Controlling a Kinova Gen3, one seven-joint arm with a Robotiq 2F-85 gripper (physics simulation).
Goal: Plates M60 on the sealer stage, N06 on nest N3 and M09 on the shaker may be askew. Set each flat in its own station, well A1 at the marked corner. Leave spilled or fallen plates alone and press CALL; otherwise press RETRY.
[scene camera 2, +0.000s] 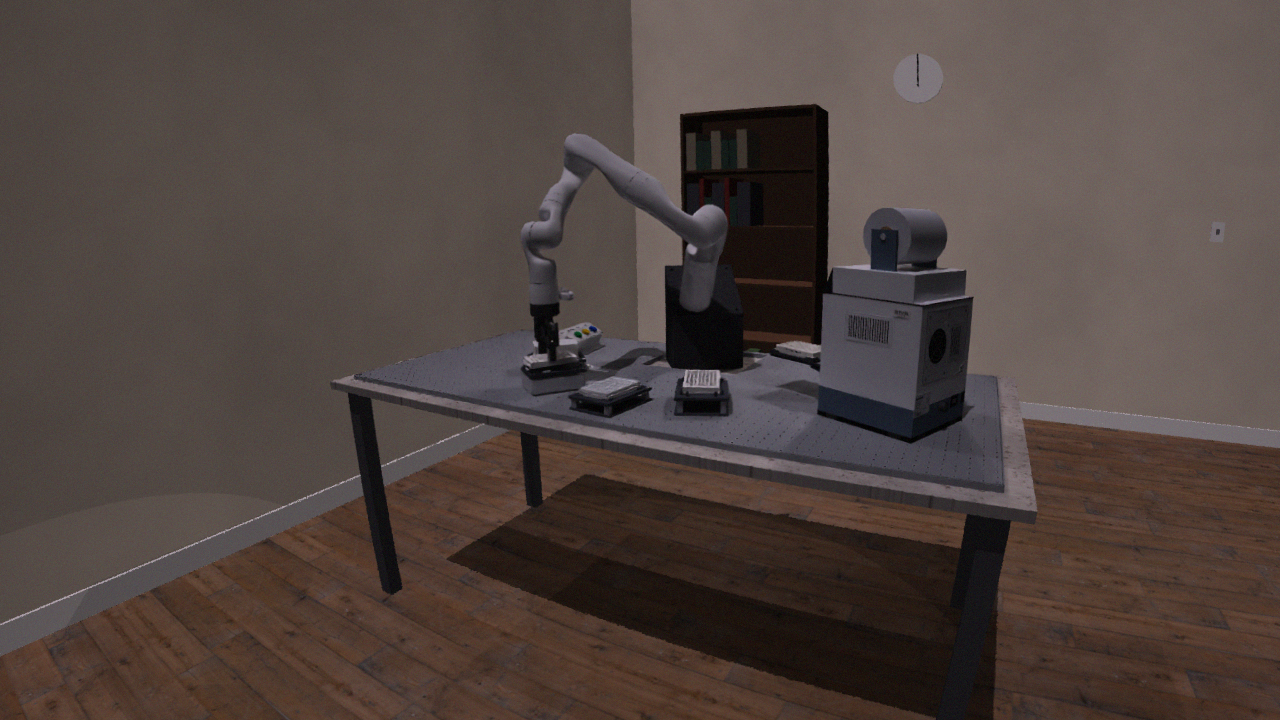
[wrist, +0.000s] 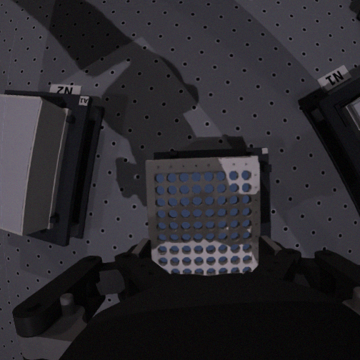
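Where they show: gripper, fingertip midpoint: [scene camera 2: 547, 359]; arm's base, origin of the base link: [scene camera 2: 694, 300].
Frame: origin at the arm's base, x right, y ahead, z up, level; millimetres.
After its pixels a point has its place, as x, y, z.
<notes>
A plate with blue wells, M09 by its place [scene camera 2: 561, 357] {52, 442, -104} [wrist: 202, 207], sits over the dark holder of the shaker [scene camera 2: 552, 382] {33, 486, -158}. In the wrist view the holder's edge shows above and to the right of the plate, with a small white mark at its upper right corner. My gripper [scene camera 2: 547, 347] {87, 462, -112} [wrist: 203, 249] points down and is shut on the plate across its width; the plate's near end is hidden under the gripper. A pale plate [scene camera 2: 796, 348] {-410, 75, -71} lies on a dark holder left of the sealer [scene camera 2: 893, 358] {-725, 196, -25}; its label cannot be read.
Nest N2 [wrist: 75, 200] with a tall pale plate or block stands left in the wrist view, nest N1 [wrist: 325, 117] right. In the scene view two nests with plates [scene camera 2: 610, 388] {-172, 464, -138} [scene camera 2: 701, 382] {-309, 307, -129} stand near the front edge. A button box [scene camera 2: 581, 336] {337, 167, -127} stands behind the shaker.
</notes>
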